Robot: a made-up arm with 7 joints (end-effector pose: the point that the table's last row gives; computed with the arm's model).
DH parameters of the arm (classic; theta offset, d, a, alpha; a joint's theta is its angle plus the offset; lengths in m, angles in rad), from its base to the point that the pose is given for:
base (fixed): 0 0 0 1.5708
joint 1: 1.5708 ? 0 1.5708
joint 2: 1.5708 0 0 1.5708
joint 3: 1.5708 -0.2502 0 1.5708
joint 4: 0 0 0 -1.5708
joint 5: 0 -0.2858 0 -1.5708
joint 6: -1.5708 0 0 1.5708
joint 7: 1.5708 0 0 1.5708
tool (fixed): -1.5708 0 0 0
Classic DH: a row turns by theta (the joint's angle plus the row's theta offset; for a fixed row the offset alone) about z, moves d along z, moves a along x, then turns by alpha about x.
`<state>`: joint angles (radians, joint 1 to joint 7).
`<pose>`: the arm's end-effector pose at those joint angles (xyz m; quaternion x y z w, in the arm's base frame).
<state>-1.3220 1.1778 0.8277 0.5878 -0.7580 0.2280 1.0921</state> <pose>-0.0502 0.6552 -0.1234 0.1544 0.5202 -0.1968 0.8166</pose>
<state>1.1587 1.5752 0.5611 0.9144 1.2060 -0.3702 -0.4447</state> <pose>-0.0353 0.5838 0.2247 -0.1618 0.8270 -0.4893 0.2244</pose>
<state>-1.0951 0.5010 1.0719 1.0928 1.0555 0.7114 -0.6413</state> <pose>-0.1468 0.5385 -0.2122 0.4560 0.0719 0.5698 0.6799</pose>
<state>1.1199 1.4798 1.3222 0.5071 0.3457 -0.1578 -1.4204</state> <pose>-0.0648 0.6699 0.0693 -0.1782 0.1969 -0.9344 0.2374</pose>
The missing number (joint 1, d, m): -0.1597
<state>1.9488 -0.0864 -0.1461 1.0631 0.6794 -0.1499 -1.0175</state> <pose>0.2662 0.0899 0.3716 -0.2911 -0.8364 0.4281 0.1804</pose>
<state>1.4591 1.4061 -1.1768 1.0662 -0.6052 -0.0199 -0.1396</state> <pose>0.3004 0.5049 0.0629 0.7528 -0.3272 -0.4410 0.3631</pose>
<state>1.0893 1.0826 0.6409 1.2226 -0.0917 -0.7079 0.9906</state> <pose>0.1185 0.5421 0.1810 0.5621 -0.7189 -0.3586 0.1966</pose>
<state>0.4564 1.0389 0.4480 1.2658 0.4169 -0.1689 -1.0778</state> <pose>0.2508 0.5092 0.0467 0.5161 -0.6957 0.4777 0.1468</pose>
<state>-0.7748 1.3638 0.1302 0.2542 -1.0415 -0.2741 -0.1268</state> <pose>-0.0184 0.6772 -0.1207 0.3661 0.3050 -0.6800 0.5573</pose>
